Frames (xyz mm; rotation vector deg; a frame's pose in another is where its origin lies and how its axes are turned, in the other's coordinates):
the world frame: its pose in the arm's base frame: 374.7 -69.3 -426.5 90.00 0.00 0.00
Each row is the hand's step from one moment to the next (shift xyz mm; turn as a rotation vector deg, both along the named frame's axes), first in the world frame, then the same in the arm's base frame.
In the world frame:
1: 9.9 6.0 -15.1 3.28 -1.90 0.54
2: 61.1 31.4 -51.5 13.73 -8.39 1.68
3: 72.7 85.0 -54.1 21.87 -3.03 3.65
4: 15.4 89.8 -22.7 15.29 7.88 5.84
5: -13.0 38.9 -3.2 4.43 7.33 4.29
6: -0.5 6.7 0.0 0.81 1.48 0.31
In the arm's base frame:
1: 9.9 15.1 6.0 3.28 -0.54 -1.90
2: 61.1 51.5 31.4 13.73 -1.68 -8.39
3: 72.7 54.1 85.0 21.87 -3.65 -3.03
4: 15.4 22.7 89.8 15.29 -5.84 7.88
5: -13.0 3.2 38.9 4.43 -4.29 7.33
6: -0.5 0.0 6.7 0.81 -0.31 1.48

